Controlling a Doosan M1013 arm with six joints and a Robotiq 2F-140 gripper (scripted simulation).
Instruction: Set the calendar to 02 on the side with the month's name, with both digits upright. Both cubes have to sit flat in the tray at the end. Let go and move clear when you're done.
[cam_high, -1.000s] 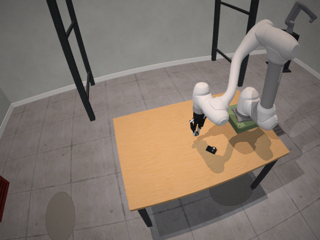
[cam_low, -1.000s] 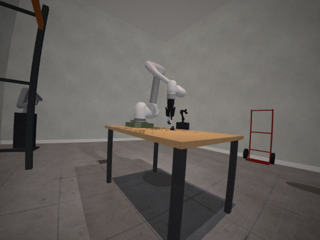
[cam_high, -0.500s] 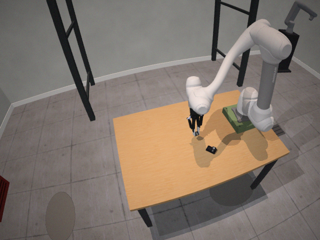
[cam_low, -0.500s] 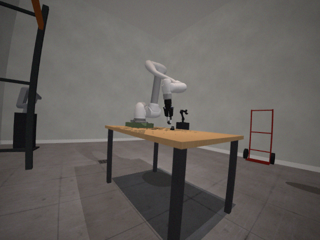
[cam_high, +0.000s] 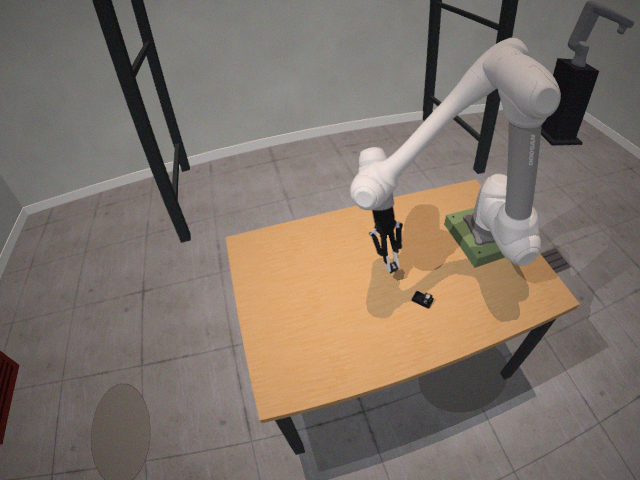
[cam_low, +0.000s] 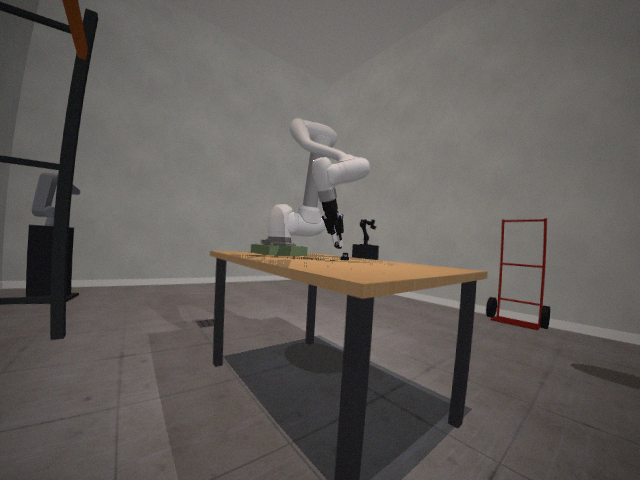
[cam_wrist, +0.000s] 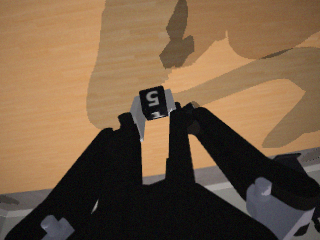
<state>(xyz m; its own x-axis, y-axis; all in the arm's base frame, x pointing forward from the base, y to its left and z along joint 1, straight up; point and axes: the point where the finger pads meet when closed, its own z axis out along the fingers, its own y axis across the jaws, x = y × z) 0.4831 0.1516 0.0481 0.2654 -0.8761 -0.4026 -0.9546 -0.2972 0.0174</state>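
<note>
Right now the black number cube is 10 mm to the left of my hand and 30 mm below it.
</note>
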